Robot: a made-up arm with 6 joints. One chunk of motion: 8 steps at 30 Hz.
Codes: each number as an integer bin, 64 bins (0 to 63) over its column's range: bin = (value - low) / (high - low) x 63, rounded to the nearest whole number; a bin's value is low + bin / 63 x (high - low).
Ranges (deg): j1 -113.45..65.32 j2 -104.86..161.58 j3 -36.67..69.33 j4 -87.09..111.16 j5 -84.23..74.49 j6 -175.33..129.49
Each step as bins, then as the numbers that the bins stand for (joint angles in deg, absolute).
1 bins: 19 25 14 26 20 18
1 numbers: -59.54 0.87 -13.11 -5.27 -33.84 -88.24
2 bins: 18 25 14 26 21 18
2 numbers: -62.37 0.87 -13.11 -5.27 -31.32 -88.24
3 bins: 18 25 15 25 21 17
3 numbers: -62.37 0.87 -11.43 -8.42 -31.32 -93.08
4 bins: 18 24 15 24 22 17
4 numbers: -62.37 -3.36 -11.43 -11.57 -28.80 -93.08
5 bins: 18 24 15 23 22 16
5 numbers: -62.37 -3.36 -11.43 -14.71 -28.80 -97.92
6 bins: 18 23 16 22 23 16
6 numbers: -62.37 -7.59 -9.75 -17.86 -26.28 -97.92
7 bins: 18 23 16 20 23 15
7 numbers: -62.37 -7.59 -9.75 -24.15 -26.28 -102.75
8 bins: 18 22 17 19 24 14
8 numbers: -62.37 -11.82 -8.07 -27.30 -23.77 -107.59
